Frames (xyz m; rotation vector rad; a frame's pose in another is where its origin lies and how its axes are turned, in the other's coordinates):
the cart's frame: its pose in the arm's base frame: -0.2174 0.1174 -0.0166 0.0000 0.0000 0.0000
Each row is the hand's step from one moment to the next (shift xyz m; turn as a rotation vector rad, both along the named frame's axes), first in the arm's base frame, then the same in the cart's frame.
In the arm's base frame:
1: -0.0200 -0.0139 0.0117 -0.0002 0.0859 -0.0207
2: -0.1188 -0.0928 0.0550 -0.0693 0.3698 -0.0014
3: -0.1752 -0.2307 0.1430 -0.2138 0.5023 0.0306
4: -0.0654 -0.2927 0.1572 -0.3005 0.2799 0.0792
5: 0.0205 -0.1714 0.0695 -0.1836 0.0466 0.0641
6: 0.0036 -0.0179 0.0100 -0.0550 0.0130 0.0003
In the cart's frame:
1: -0.0200 -0.0139 0.0117 -0.0002 0.0859 -0.0207
2: -0.1188 -0.0928 0.0550 -0.0693 0.3698 -0.0014
3: -0.1752 -0.2307 0.1430 -0.2138 0.5023 0.0306
4: -0.0654 -0.2927 0.1572 -0.3005 0.2799 0.0792
5: 0.0205 -0.1714 0.0695 -0.1836 0.0466 0.0641
6: 0.0036 -0.0179 0.0100 -0.0550 0.0130 0.0003

